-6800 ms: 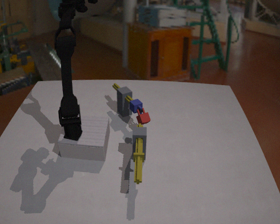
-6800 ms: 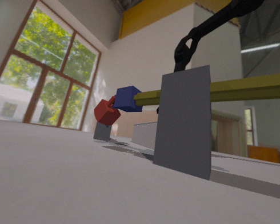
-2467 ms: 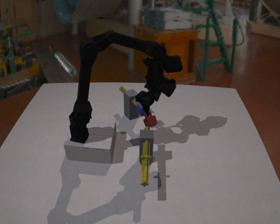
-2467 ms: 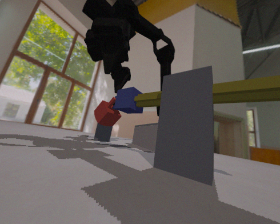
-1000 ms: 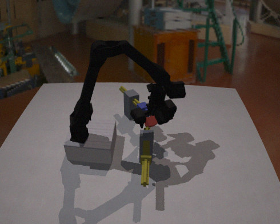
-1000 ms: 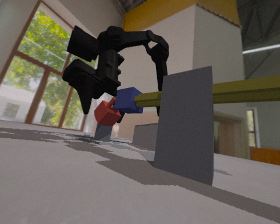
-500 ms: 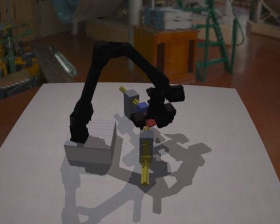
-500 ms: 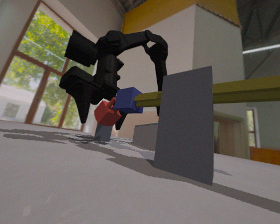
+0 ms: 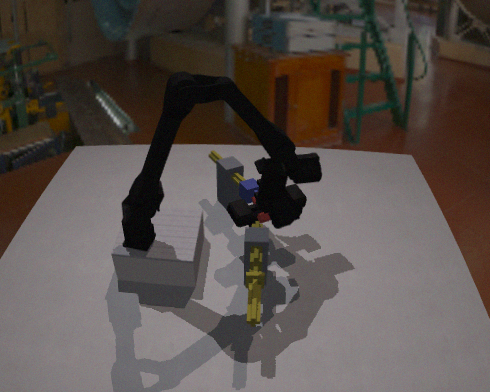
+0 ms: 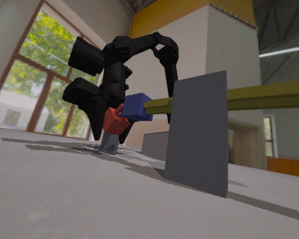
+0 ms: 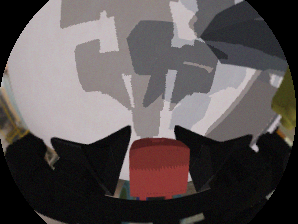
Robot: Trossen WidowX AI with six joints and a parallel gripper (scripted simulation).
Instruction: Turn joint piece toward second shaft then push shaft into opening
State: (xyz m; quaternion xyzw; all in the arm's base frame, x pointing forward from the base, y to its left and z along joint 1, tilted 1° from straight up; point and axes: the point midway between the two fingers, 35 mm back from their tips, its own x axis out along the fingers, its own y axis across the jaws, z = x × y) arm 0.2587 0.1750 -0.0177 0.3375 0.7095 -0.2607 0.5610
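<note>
Now: the red square joint piece 50 mm above my gripper tip.
</note>
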